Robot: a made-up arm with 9 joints. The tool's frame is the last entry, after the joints.
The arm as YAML. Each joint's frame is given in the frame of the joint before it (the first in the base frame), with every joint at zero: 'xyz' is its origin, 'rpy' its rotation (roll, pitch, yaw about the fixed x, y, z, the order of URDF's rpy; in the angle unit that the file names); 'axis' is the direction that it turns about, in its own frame. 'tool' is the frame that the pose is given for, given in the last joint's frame.
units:
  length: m
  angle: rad
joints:
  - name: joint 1
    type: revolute
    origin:
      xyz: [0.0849, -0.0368, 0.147]
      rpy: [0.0, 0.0, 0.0]
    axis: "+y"
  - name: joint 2
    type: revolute
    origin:
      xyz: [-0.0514, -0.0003, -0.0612]
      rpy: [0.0, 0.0, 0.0]
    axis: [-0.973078, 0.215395, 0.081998]
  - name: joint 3
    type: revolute
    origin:
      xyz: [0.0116, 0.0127, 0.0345]
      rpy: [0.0, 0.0, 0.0]
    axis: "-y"
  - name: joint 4
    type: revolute
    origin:
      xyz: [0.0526, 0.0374, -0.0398]
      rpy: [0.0, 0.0, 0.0]
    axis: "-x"
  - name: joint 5
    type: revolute
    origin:
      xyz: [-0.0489, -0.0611, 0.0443]
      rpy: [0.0, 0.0, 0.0]
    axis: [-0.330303, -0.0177, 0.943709]
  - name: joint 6
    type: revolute
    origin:
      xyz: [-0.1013, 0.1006, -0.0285]
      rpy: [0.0, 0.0, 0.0]
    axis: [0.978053, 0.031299, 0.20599]
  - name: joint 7
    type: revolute
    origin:
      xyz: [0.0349, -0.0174, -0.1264]
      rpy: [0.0, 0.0, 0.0]
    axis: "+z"
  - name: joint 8
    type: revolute
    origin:
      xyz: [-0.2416, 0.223, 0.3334]
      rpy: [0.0, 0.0, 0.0]
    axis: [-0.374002, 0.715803, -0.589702]
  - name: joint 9
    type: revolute
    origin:
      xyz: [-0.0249, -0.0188, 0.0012]
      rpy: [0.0, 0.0, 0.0]
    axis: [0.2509, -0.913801, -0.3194]
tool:
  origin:
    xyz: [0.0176, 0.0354, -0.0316]
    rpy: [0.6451, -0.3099, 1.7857]
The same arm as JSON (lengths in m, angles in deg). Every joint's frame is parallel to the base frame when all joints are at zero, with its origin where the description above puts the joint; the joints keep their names.
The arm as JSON. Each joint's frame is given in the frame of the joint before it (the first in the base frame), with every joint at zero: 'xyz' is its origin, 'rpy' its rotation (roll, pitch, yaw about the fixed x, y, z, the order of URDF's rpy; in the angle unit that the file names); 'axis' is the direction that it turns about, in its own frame. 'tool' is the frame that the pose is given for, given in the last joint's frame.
{
  "units": {
    "length": "m",
    "angle": "deg"
  },
  "joints": [
    {
      "name": "joint 1",
      "type": "revolute",
      "origin": {
        "xyz": [
          0.0849,
          -0.0368,
          0.147
        ],
        "rpy": [
          0.0,
          0.0,
          0.0
        ]
      },
      "axis": [
        0.0,
        1.0,
        0.0
      ]
    },
    {
      "name": "joint 2",
      "type": "revolute",
      "origin": {
        "xyz": [
          -0.0514,
          -0.0003,
          -0.0612
        ],
        "rpy": [
          0.0,
          0.0,
          0.0
        ]
      },
      "axis": [
        -0.973078,
        0.215395,
        0.081998
      ]
    },
    {
      "name": "joint 3",
      "type": "revolute",
      "origin": {
        "xyz": [
          0.0116,
          0.0127,
          0.0345
        ],
        "rpy": [
          0.0,
          0.0,
          0.0
        ]
      },
      "axis": [
        0.0,
        -1.0,
        0.0
      ]
    },
    {
      "name": "joint 4",
      "type": "revolute",
      "origin": {
        "xyz": [
          0.0526,
          0.0374,
          -0.0398
        ],
        "rpy": [
          0.0,
          0.0,
          0.0
        ]
      },
      "axis": [
        -1.0,
        0.0,
        0.0
      ]
    },
    {
      "name": "joint 5",
      "type": "revolute",
      "origin": {
        "xyz": [
          -0.0489,
          -0.0611,
          0.0443
        ],
        "rpy": [
          0.0,
          0.0,
          0.0
        ]
      },
      "axis": [
        -0.330303,
        -0.0177,
        0.943709
      ]
    },
    {
      "name": "joint 6",
      "type": "revolute",
      "origin": {
        "xyz": [
          -0.1013,
          0.1006,
          -0.0285
        ],
        "rpy": [
          0.0,
          0.0,
          0.0
        ]
      },
      "axis": [
        0.978053,
        0.031299,
        0.20599
      ]
    },
    {
      "name": "joint 7",
      "type": "revolute",
      "origin": {
        "xyz": [
          0.0349,
          -0.0174,
          -0.1264
        ],
        "rpy": [
          0.0,
          0.0,
          0.0
        ]
      },
      "axis": [
        0.0,
        0.0,
        1.0
      ]
    },
    {
      "name": "joint 8",
      "type": "revolute",
      "origin": {
        "xyz": [
          -0.2416,
          0.223,
          0.3334
        ],
        "rpy": [
          0.0,
          0.0,
          0.0
        ]
      },
      "axis": [
        -0.374002,
        0.715803,
        -0.589702
      ]
    },
    {
      "name": "joint 9",
      "type": "revolute",
      "origin": {
        "xyz": [
          -0.0249,
          -0.0188,
          0.0012
        ],
        "rpy": [
          0.0,
          0.0,
          0.0
        ]
      },
      "axis": [
        0.2509,
        -0.913801,
        -0.3194
      ]
    }
  ],
  "tool": {
    "origin": {
      "xyz": [
        0.0176,
        0.0354,
        -0.0316
      ],
      "rpy": [
        36.96,
        -17.76,
        102.31
      ]
    }
  }
}

